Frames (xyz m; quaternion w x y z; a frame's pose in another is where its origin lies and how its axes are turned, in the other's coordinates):
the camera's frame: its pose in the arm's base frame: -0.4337 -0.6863 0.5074 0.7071 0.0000 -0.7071 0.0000
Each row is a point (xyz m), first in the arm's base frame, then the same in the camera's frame.
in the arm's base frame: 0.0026 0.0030 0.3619
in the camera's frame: -0.1455 0.6893 -0.4363
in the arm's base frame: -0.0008 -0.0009 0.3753
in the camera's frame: -0.1321 0.6854 -0.4329
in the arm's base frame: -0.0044 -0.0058 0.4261
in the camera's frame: -0.0813 0.6805 -0.4293
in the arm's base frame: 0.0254 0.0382 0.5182
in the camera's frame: 0.0108 0.7245 -0.4591
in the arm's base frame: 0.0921 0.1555 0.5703
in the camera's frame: 0.0629 0.8418 -0.5258
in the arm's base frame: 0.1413 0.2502 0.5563
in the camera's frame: 0.0489 0.9365 -0.5750
